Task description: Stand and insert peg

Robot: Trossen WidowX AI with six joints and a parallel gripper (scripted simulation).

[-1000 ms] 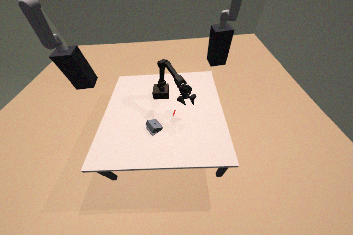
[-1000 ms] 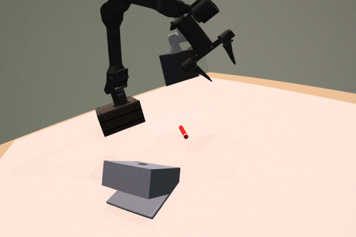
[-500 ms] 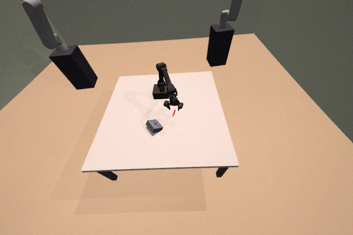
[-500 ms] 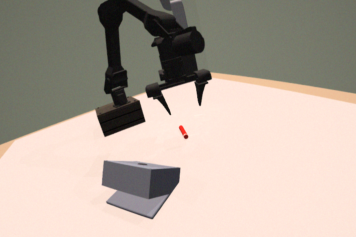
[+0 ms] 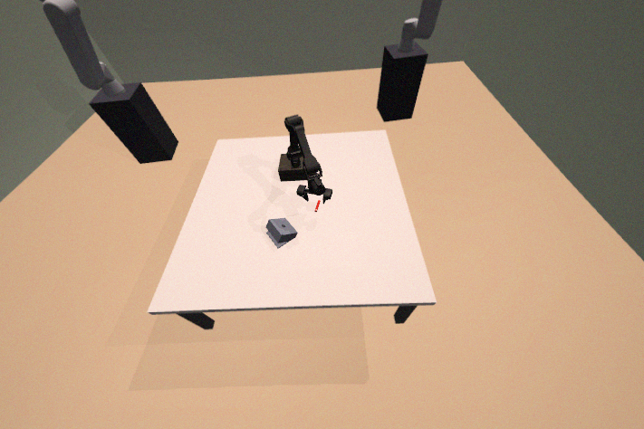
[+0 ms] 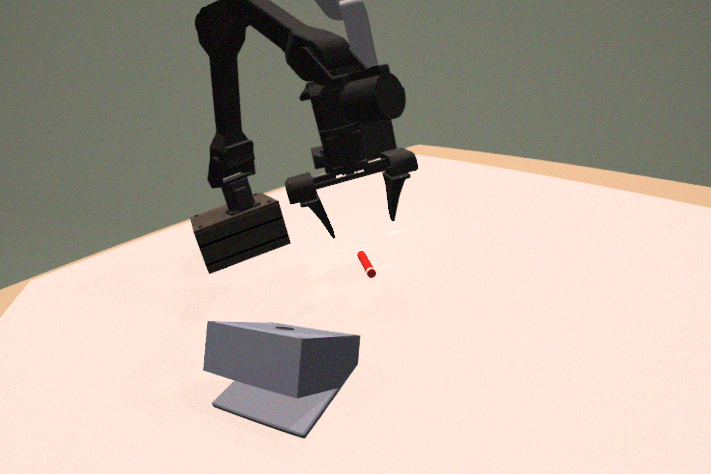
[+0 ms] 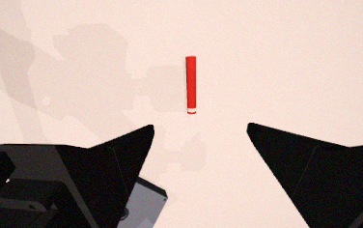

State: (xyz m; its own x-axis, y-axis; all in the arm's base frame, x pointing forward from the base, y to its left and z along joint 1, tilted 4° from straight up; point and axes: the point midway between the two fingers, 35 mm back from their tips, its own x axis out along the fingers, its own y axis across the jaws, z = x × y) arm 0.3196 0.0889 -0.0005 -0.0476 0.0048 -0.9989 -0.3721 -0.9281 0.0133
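Now: the red peg 70 mm below my gripper tip and 10 mm behind it. The rest, counted from my gripper tip: flat grey base plate (220 mm to the right, 130 mm ahead, 80 mm below); then grey sloped panel (200 mm to the right, 130 mm ahead, 40 mm below).
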